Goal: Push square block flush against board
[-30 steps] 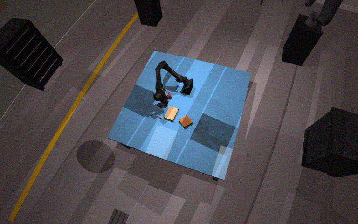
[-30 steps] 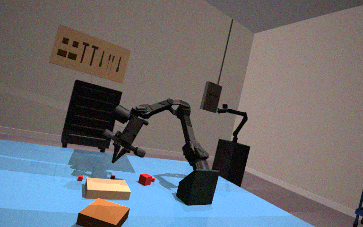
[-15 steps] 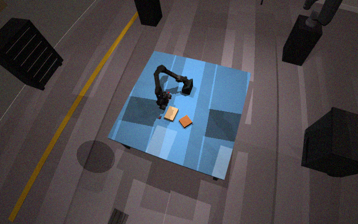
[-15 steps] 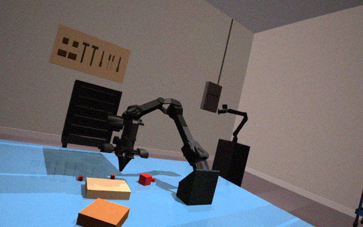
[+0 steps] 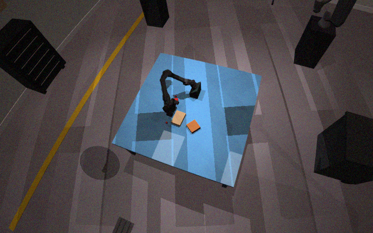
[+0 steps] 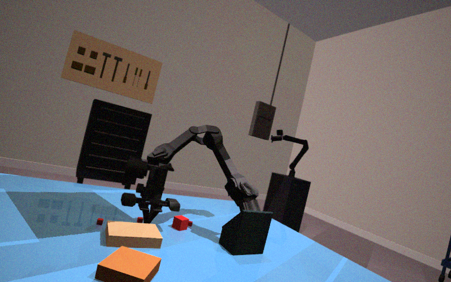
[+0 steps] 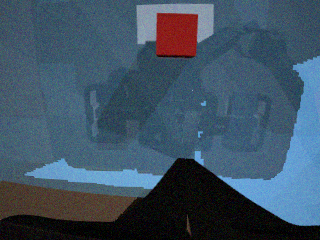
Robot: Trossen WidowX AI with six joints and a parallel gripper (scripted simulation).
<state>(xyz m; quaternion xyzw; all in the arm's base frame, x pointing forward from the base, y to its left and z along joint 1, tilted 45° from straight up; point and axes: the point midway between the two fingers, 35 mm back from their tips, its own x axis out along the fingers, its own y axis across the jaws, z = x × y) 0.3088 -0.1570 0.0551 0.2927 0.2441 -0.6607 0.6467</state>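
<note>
The orange square block lies 10 cm ahead of my gripper tip, 26 cm to the left of it and 1 cm above it. Also, from my gripper tip: light tan board (6 cm ahead, 8 cm to the left, 1 cm above); then red cube (13 cm behind, 2 cm to the right, 1 cm above).
</note>
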